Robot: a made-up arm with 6 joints.
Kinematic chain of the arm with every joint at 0, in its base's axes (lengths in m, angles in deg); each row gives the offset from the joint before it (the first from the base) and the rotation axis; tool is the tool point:
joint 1: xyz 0 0 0.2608 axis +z
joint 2: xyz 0 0 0 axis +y
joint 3: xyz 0 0 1.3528 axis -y
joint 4: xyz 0 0 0 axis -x
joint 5: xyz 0.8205 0 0 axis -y
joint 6: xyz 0 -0.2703 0 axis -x
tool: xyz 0 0 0
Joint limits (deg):
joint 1: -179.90..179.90
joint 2: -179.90..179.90
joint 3: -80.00..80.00
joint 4: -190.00..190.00
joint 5: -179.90..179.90
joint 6: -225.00..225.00
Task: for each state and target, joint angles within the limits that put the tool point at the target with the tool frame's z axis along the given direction. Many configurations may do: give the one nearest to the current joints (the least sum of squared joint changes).
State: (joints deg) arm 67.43 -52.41 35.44 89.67 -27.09 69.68
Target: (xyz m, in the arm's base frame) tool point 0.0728 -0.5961 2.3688 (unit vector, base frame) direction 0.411 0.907 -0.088
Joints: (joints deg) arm 101.18 -22.61 54.64 99.39 11.97 116.68
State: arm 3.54 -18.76 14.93 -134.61 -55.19 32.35
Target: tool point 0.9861 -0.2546 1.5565 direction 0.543 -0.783 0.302
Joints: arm -23.11 6.71 18.68 -124.45 -67.91 23.11
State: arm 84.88 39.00 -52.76 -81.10 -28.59 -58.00
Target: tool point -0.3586 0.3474 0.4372 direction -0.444 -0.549 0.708
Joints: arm 118.00 75.41 -78.27 -124.61 -32.28 -97.12
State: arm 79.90 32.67 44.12 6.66 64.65 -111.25
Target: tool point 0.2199 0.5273 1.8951 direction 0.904 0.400 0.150
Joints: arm 95.15 -10.96 7.71 9.79 71.12 -111.62
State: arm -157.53 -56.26 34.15 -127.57 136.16 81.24
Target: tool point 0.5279 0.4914 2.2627 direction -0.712 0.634 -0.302
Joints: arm -115.29 -29.23 64.14 -171.65 117.81 71.16
